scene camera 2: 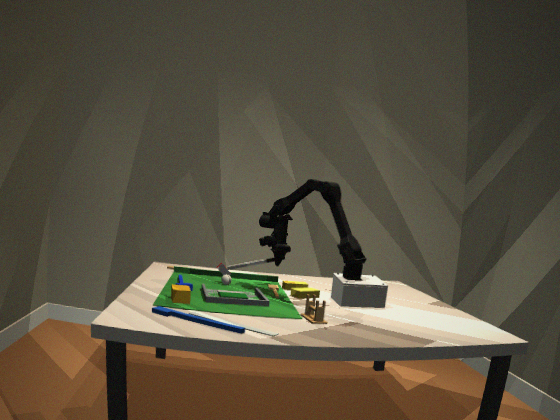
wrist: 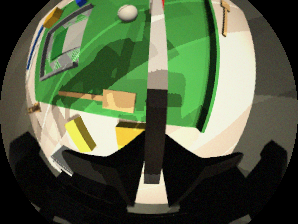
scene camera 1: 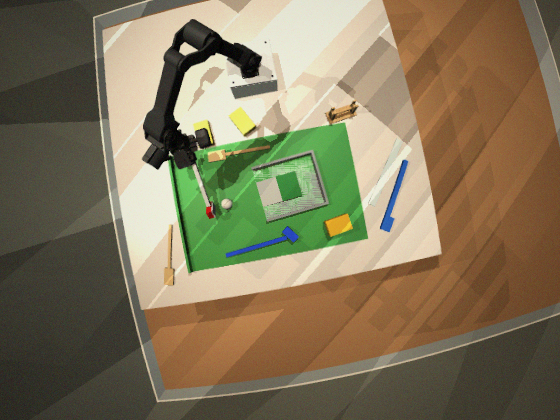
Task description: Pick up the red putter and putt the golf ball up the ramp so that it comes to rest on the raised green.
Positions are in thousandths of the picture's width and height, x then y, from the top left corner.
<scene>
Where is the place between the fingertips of my gripper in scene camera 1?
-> At 342, 361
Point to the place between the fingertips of my gripper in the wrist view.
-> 512, 596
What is my gripper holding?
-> A red putter.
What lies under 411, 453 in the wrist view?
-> A wooden putter.
</scene>
